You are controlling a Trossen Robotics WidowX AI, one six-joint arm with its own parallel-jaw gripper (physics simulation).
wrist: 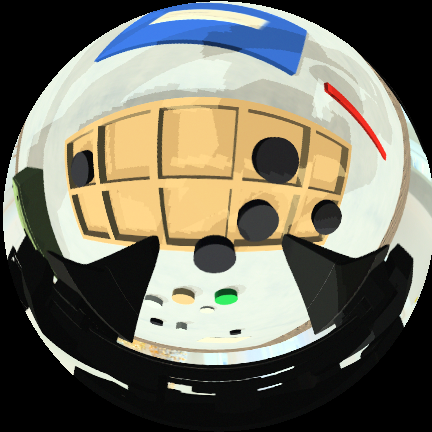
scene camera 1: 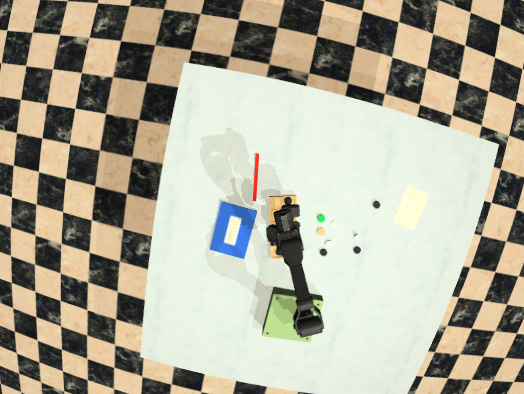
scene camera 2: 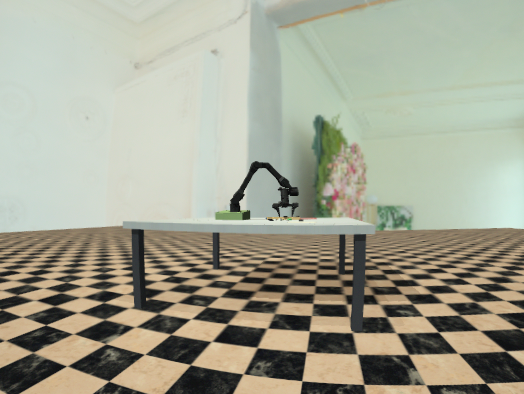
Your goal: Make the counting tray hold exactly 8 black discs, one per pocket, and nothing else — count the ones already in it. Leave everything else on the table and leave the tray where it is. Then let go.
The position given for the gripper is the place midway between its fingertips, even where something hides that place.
Observation:
The gripper (wrist: 221, 241) is open and touches a tan counting tray (wrist: 180, 168).

